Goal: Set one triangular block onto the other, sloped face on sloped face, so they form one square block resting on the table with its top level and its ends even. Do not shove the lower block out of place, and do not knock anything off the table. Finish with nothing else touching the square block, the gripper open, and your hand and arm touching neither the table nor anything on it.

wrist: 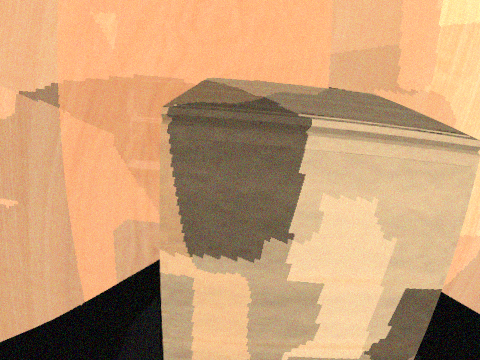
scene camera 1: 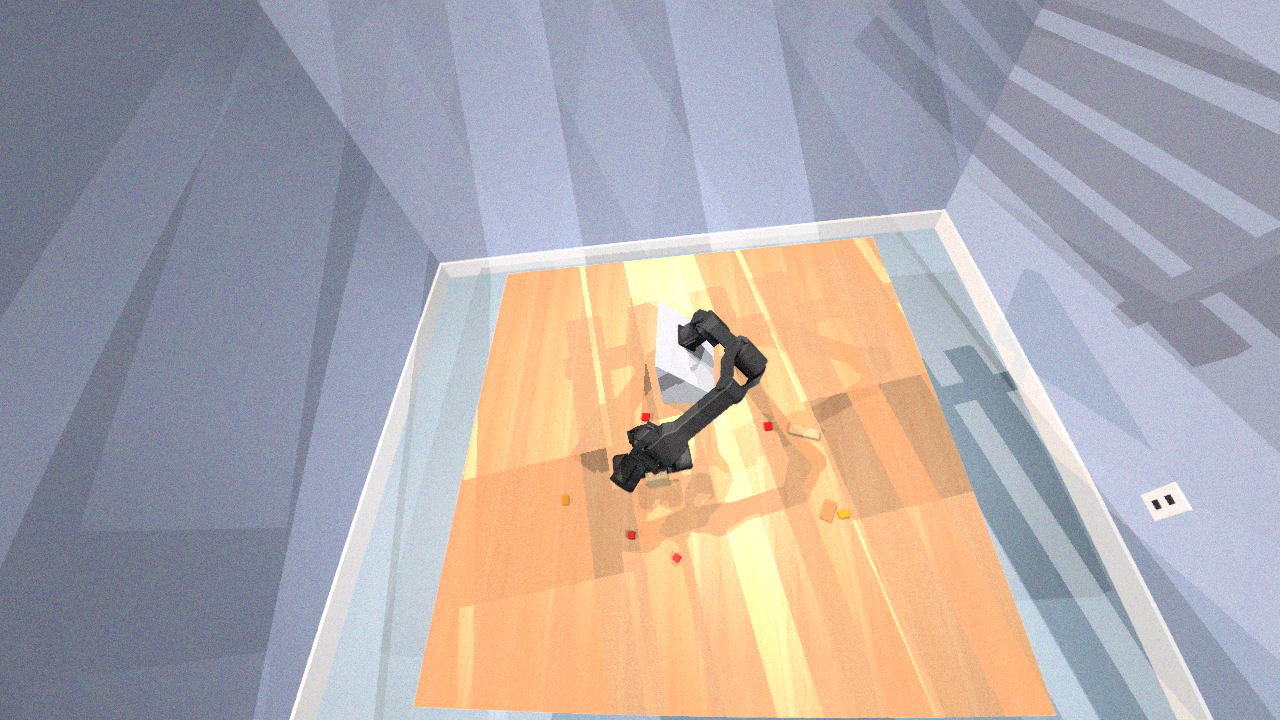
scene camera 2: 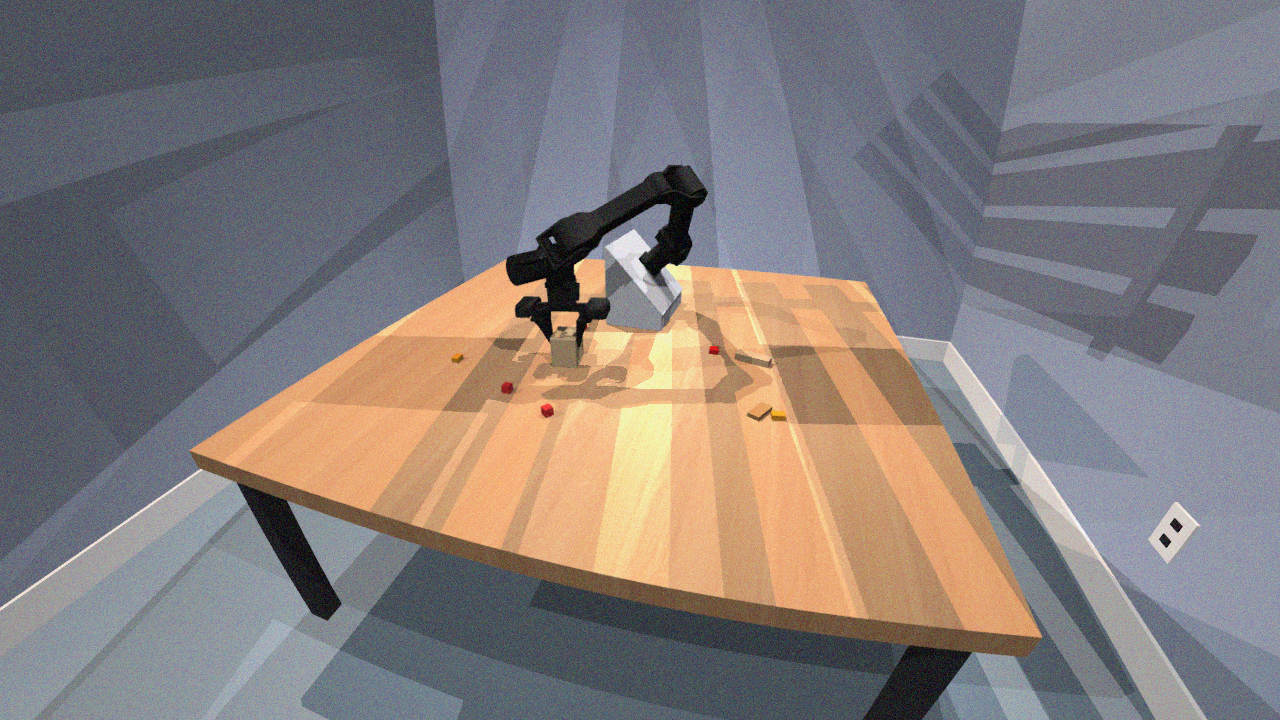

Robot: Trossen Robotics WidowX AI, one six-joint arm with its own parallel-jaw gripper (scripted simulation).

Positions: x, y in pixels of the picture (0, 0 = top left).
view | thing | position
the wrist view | my gripper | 289, 282
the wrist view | triangular block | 268, 236
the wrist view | triangular block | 218, 101
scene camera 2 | my gripper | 565, 346
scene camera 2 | triangular block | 564, 351
